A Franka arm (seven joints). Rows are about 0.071 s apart.
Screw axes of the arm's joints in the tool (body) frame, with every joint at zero. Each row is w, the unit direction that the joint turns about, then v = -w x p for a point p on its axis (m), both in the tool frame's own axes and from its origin. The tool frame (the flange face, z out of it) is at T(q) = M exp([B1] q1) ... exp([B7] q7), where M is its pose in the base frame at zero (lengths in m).
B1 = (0, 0, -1, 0, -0.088, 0)
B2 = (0, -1, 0, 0.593, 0, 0.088)
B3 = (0, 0, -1, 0, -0.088, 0)
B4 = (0, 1, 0, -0.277, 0, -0.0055)
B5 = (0, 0, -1, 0, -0.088, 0)
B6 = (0, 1, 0, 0.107, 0, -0.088)
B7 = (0, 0, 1, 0, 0, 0)
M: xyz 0.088 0 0.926 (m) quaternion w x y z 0 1 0 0
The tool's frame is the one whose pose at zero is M.
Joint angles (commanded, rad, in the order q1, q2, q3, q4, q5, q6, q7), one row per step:
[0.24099, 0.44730, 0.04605, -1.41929, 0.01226, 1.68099, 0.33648]
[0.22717, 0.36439, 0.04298, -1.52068, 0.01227, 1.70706, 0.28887]
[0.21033, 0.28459, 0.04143, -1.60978, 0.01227, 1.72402, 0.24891]
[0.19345, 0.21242, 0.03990, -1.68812, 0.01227, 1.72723, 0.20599]
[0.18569, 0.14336, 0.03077, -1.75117, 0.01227, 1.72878, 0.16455]
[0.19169, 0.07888, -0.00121, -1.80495, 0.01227, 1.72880, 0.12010]
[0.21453, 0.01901, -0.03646, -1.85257, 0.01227, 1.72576, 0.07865]
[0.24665, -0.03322, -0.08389, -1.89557, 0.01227, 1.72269, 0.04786]
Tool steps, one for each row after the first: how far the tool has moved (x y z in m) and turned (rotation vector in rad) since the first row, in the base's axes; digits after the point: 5 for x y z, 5 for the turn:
[-0.01768, -0.01511, 0.00983, 0.00617, -0.00748, 0.03118]
[-0.03549, -0.03094, 0.02094, 0.01139, -0.01500, 0.05300]
[-0.05361, -0.04629, 0.02966, 0.01514, -0.01195, 0.07758]
[-0.07034, -0.05962, 0.04193, 0.01972, -0.01930, 0.10208]
[-0.08499, -0.07714, 0.05436, 0.02419, -0.02989, 0.12033]
[-0.10054, -0.08700, 0.06567, 0.03141, -0.03849, 0.14893]
[-0.11427, -0.09837, 0.07385, 0.04016, -0.04392, 0.16407]

